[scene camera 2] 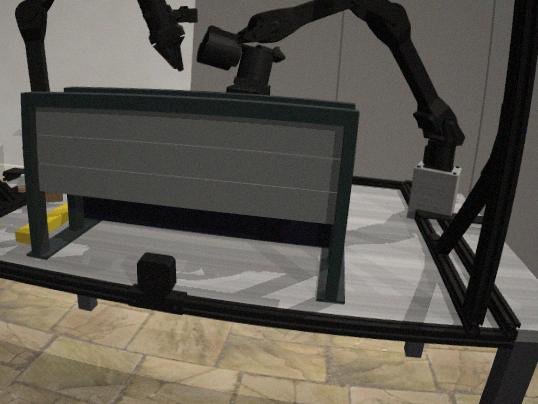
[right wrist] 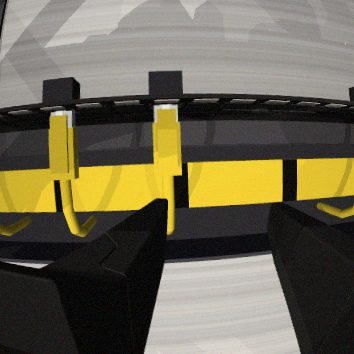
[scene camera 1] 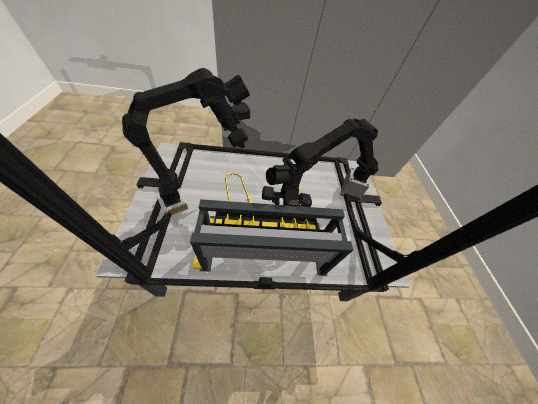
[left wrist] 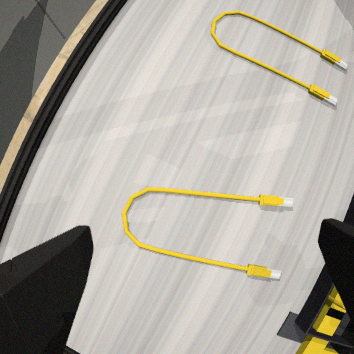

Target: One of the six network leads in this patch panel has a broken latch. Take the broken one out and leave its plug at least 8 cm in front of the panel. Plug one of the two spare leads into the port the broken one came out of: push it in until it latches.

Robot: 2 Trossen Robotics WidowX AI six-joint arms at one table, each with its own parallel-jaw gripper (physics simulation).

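Places are measured from the left arm's base along level axes (x ahead, y left, z up), in metres.
Where they show: left gripper, between the fingertips: (scene camera 2: 178,69) (left wrist: 209,236); right gripper, between the fingertips: (right wrist: 219,212); left arm's base, origin of its link: (scene camera 1: 171,199); right arm's base, origin of its link: (scene camera 2: 438,167) (scene camera 1: 360,176).
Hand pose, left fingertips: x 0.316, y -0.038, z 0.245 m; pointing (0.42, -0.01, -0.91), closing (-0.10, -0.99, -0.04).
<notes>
Each offset is from my left fingertips to the top centre of the thing. "spot": to the spot under its first point.
Two yellow spare leads lie as U loops on the table: the upper one in the left wrist view (left wrist: 280,32) and the lower one @(spot: dx +0.025, dy -0.008, dz -0.283 m) (left wrist: 200,193). The rack holding the patch panel @(dx -0.049, dy -0.338, dz -0.027 m) (scene camera 1: 270,243) (scene camera 2: 190,103) stands upright. In the right wrist view, two yellow plugs @(spot: dx +0.073, dy -0.361, dz -0.194 m) (right wrist: 59,145) @(spot: dx +0.028, dy -0.332, dz -0.194 m) (right wrist: 167,140) sit in ports at the panel edge; I cannot tell which latch is broken. My left gripper (left wrist: 209,236) (scene camera 1: 238,137) (scene camera 2: 180,68) is open and empty, high above the table. My right gripper (right wrist: 219,212) is partly open and empty, near the right one of these plugs; the rack hides its fingers in scene camera 2.
A yellow bar (scene camera 1: 197,261) (scene camera 2: 42,225) lies by the rack's left leg. A black table frame (scene camera 1: 210,283) (scene camera 2: 300,320) runs around the work area. A yellow strip with dark gaps (right wrist: 235,182) crosses below the ports, and other lead ends @(spot: dx -0.047, dy -0.225, dz -0.227 m) (right wrist: 340,211) show near it.
</notes>
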